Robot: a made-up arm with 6 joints. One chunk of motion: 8 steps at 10 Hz.
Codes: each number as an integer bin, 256 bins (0 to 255) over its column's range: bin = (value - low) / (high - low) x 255, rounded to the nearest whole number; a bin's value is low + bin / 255 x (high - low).
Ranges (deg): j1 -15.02..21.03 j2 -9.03..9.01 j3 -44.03..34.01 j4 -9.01..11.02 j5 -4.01..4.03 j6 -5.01..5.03
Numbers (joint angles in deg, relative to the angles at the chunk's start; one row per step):
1: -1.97 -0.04 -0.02 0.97 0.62 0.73
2: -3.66 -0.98 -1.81 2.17 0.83 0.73
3: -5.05 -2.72 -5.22 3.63 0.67 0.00
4: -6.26 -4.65 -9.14 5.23 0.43 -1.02
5: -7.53 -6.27 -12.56 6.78 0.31 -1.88
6: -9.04 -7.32 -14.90 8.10 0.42 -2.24
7: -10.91 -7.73 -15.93 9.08 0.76 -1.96
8: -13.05 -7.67 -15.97 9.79 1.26 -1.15
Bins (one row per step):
1: 92 127 144 127 147 146
2: 80 114 138 142 154 146
3: 71 89 127 161 148 127
4: 62 62 114 181 141 101
5: 53 39 103 201 137 79
6: 42 24 95 218 141 70
7: 29 18 92 230 151 77
8: 14 19 92 239 167 98

